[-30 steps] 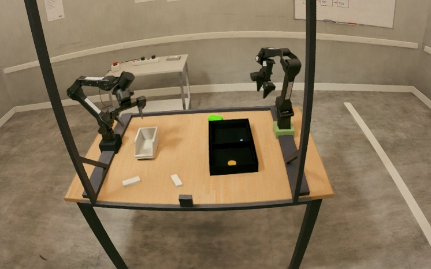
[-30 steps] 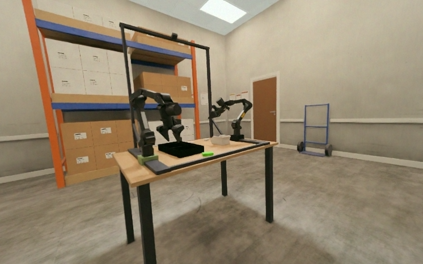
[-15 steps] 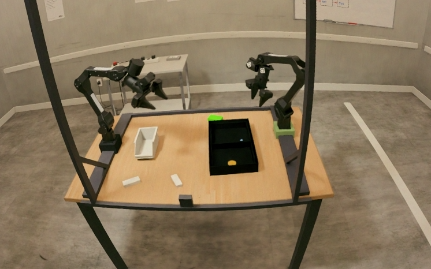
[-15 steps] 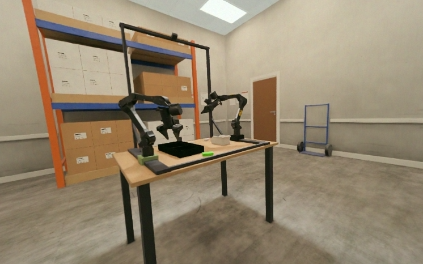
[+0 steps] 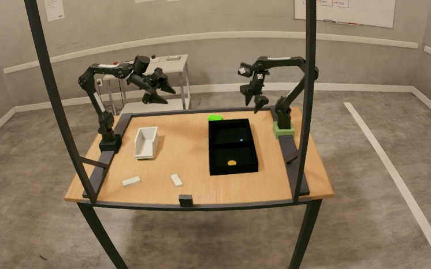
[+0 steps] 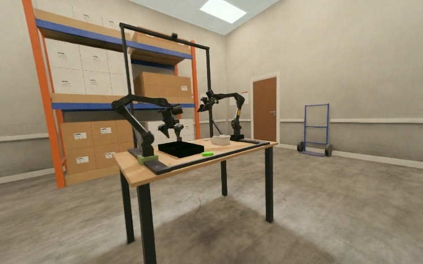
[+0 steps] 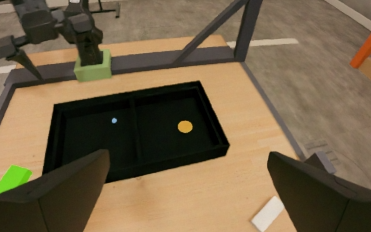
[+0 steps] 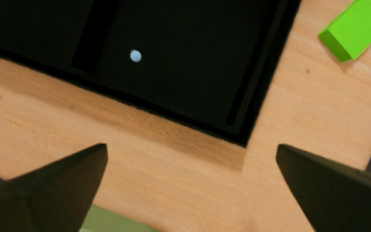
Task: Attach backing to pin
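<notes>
Now: the round pin 25 cm behind my right hand, 13 cm to the left of it and 15 cm below it. From my right hand the other things lie so: white bin 8 cm behind, 54 cm to the left, 12 cm below; black tray 13 cm behind, 12 cm to the left, 14 cm below.
</notes>
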